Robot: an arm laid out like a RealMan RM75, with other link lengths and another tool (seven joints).
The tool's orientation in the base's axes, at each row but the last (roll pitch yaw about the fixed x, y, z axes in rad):
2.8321 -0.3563 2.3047
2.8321 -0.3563 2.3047
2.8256 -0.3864 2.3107
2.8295 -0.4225 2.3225
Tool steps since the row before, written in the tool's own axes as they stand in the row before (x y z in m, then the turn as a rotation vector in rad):
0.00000 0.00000 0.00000 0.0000 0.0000 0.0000
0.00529 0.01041 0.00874 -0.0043 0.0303 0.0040
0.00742 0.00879 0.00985 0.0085 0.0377 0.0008
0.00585 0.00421 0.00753 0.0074 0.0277 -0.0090
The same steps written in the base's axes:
0.00000 0.00000 0.00000 0.0000 0.0000 0.0000
0.00481 0.01344 -0.00299 0.0263 0.0157 0.0036
0.00211 0.01462 -0.00335 0.0241 0.0271 0.0134
-0.00067 0.00997 -0.00296 0.0174 0.0159 0.0186

